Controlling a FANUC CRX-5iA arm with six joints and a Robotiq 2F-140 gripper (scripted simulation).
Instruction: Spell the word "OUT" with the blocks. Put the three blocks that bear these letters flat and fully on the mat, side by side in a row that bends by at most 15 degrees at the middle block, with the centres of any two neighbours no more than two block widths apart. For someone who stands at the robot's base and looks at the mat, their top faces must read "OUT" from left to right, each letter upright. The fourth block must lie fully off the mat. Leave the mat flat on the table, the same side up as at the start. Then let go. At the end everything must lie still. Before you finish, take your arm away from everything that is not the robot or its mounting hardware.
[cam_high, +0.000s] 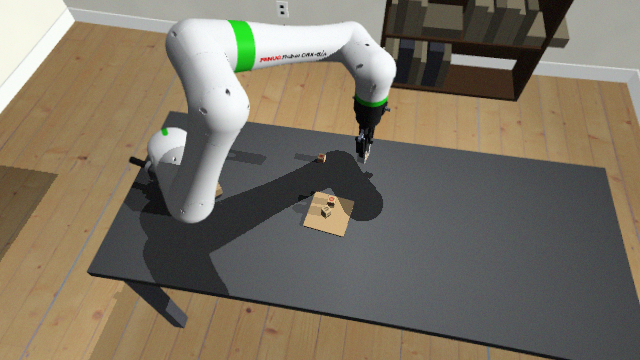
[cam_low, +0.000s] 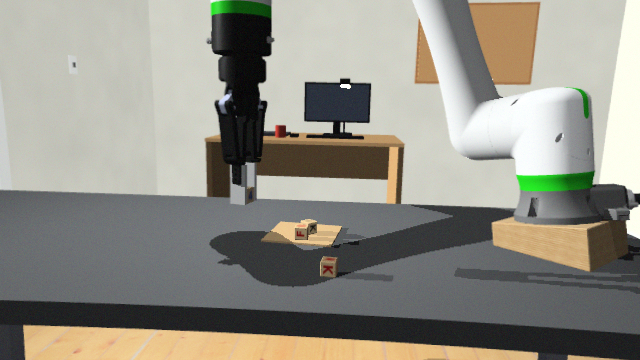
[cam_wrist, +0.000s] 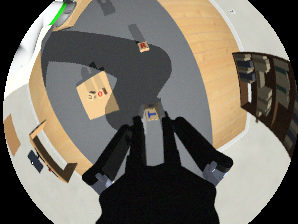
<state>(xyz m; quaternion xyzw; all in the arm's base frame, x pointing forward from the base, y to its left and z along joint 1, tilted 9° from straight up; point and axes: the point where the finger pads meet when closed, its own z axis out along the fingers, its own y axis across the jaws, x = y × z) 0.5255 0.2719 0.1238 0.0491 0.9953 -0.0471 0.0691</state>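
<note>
Now: hand 50 mm past the tan mat, 180 mm to the left of it and 140 mm above it.
</note>
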